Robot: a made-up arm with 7 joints.
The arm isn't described. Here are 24 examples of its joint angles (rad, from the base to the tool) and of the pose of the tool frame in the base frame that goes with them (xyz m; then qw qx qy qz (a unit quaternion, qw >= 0)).
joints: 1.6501 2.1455 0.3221 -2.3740 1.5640 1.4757 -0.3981
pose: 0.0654 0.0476 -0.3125 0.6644 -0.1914 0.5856 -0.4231
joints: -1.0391 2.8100 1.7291 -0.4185 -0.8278 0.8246 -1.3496
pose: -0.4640 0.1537 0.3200 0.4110 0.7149 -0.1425 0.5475
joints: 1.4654 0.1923 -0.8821 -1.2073 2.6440 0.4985 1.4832
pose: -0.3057 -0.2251 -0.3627 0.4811 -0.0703 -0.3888 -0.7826
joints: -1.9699 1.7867 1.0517 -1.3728 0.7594 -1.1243 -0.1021
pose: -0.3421 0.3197 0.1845 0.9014 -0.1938 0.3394 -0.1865
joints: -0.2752 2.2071 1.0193 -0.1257 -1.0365 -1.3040 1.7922
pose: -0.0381 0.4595 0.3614 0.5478 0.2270 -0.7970 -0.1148
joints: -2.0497 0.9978 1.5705 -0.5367 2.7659 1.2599 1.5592
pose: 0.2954 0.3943 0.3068 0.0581 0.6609 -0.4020 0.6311
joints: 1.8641 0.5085 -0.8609 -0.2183 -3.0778 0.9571 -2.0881
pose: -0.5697 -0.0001 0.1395 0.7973 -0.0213 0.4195 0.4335
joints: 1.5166 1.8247 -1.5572 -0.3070 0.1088 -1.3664 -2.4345
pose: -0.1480 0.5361 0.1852 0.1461 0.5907 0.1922 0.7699
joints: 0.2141 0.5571 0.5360 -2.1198 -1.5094 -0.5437 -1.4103
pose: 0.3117 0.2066 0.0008 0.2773 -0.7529 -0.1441 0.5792
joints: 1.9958 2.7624 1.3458 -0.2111 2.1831 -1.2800 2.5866
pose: 0.4255 0.3965 -0.0755 0.0521 -0.7908 -0.5568 0.2488
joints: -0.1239 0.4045 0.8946 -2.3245 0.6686 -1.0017 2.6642
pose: 0.2012 0.2193 0.1491 0.0867 0.8791 0.3801 0.2742
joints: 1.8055 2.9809 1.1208 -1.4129 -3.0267 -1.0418 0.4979
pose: 0.3883 -0.0567 -0.3058 0.5574 -0.2432 -0.5092 0.6091
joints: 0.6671 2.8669 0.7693 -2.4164 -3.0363 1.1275 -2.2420
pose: 0.2261 -0.1686 -0.1385 0.1823 -0.4672 -0.0118 -0.8651
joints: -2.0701 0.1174 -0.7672 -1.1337 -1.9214 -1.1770 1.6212
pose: 0.1770 -0.4390 0.2468 0.0103 -0.2569 0.4017 0.8789
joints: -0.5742 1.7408 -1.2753 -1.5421 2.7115 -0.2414 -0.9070
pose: 0.3289 0.2749 -0.2116 0.8660 0.1218 -0.4808 0.0638
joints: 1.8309 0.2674 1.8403 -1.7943 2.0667 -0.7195 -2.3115
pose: -0.1592 0.2999 0.2728 0.1452 0.9648 0.2153 -0.0406
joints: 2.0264 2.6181 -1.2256 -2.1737 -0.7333 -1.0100 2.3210
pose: -0.2750 0.2237 0.0794 0.3243 -0.1926 0.8660 0.3284
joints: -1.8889 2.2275 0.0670 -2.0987 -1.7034 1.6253 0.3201
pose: -0.1540 -0.0801 0.3360 0.5448 -0.4296 0.1925 -0.6940
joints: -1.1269 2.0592 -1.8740 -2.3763 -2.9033 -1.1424 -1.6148
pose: 0.2371 0.0762 -0.2047 0.8808 0.3370 -0.3159 0.1038
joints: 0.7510 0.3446 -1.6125 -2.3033 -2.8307 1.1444 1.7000
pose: 0.0036 -0.3243 -0.0920 0.4779 -0.0156 -0.8764 0.0576
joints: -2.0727 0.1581 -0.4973 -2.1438 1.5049 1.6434 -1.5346
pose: -0.1555 -0.2647 0.2051 0.4462 -0.2508 0.2616 0.8183
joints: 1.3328 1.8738 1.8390 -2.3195 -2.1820 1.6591 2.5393
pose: 0.2920 -0.0638 0.1488 0.4386 0.0838 0.8126 0.3745
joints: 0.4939 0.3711 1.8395 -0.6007 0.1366 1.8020 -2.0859
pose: -0.3015 0.3455 -0.3511 0.9394 -0.3344 -0.0696 0.0303
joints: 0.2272 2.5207 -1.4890 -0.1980 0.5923 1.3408 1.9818
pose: 0.0689 0.3851 0.4369 0.2652 -0.8928 0.3410 -0.1275
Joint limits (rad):
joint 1: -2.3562..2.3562
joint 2: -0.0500..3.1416
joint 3: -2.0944..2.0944
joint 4: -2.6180..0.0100
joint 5: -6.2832..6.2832
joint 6: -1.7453..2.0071
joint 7: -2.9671..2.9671
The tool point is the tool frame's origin. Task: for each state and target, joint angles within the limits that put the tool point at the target. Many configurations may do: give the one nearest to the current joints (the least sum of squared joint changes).
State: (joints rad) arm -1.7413 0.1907 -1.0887 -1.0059 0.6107 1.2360 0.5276
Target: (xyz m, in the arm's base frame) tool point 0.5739 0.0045 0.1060
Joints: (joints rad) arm -1.6197 0.6377 -1.0633 -0.4419 0.6107 1.2360 0.5276
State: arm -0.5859 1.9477 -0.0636 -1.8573 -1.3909 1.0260 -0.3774
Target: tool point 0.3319 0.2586 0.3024
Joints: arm -0.8237 1.7273 -0.1138 -1.2623 -1.3909 1.0260 -0.3774
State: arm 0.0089 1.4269 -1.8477 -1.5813 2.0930 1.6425 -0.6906
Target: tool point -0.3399 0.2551 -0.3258
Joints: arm 0.4000 1.2443 -2.0525 -1.1187 2.0930 1.6425 -0.6906
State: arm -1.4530 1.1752 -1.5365 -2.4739 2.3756 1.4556 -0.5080
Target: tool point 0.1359 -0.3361 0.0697
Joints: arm -1.7966 0.7839 -1.1640 -2.1440 2.3756 1.4556 -0.5080
